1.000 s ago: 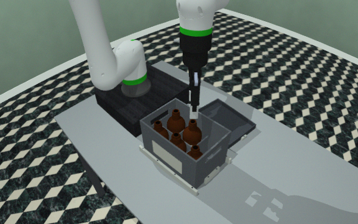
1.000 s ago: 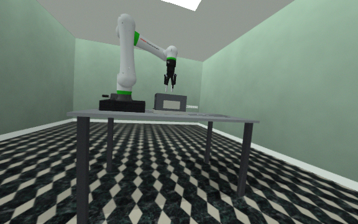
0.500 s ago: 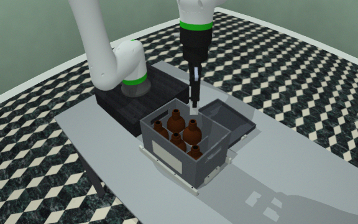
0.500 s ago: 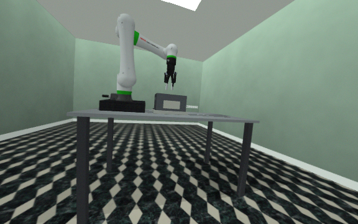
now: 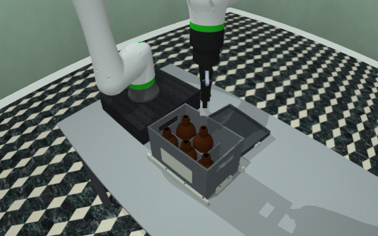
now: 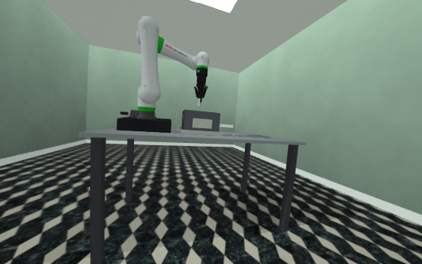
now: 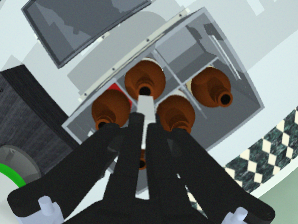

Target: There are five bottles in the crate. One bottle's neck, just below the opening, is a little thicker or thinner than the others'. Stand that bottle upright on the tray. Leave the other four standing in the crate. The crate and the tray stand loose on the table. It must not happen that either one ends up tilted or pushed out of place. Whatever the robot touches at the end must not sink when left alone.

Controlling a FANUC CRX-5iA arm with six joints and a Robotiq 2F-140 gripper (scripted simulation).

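My hand is 2 cm short of the brown bottle, 9 cm to the left of it and 17 cm above it. From my hand the other things lie so: glass bottle (8 cm behind, 2 cm to the right, 17 cm below); crate (1 cm ahead, 4 cm to the right, 17 cm below); dark grey tray (5 cm behind, 22 cm to the left, 24 cm below).
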